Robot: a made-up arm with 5 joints. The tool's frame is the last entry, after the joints.
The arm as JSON. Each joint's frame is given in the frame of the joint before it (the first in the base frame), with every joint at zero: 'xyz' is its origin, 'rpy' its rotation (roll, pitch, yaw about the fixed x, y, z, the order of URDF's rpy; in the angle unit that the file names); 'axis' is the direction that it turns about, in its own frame. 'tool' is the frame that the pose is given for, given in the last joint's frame.
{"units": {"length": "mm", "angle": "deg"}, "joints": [
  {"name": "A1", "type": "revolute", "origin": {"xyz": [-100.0, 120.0, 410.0], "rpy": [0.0, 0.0, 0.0]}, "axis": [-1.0, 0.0, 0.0]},
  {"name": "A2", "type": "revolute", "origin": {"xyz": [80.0, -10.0, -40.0], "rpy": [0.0, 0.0, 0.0]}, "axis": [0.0, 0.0, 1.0]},
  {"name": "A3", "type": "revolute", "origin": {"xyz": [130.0, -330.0, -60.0], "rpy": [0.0, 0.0, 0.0]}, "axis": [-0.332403, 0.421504, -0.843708]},
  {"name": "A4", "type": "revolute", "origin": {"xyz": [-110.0, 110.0, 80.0], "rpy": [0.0, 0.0, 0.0]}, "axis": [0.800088, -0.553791, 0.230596]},
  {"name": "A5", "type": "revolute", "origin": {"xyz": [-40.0, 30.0, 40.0], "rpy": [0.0, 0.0, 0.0]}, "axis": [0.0, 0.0, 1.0]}
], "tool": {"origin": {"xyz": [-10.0, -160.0, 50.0], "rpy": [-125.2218, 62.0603, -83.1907]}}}
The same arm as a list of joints. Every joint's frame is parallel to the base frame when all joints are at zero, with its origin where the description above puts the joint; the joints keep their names.
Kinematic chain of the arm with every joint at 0, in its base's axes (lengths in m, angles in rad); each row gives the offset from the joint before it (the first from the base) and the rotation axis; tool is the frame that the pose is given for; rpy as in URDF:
A1: xyz -0.1000 0.1200 0.4100 axis -x
A2: xyz 0.0800 -0.0100 -0.0400 axis +z
A3: xyz 0.1300 -0.3300 -0.0600 axis -0.332403 0.421504 -0.843708
A4: xyz -0.1100 0.1100 0.0800 axis 0.800088 -0.553791 0.230596
A5: xyz -0.0400 0.0300 0.0400 axis +z
tool: xyz -0.0100 -0.1600 0.0500 rpy -2.1855 1.0832 -1.4520

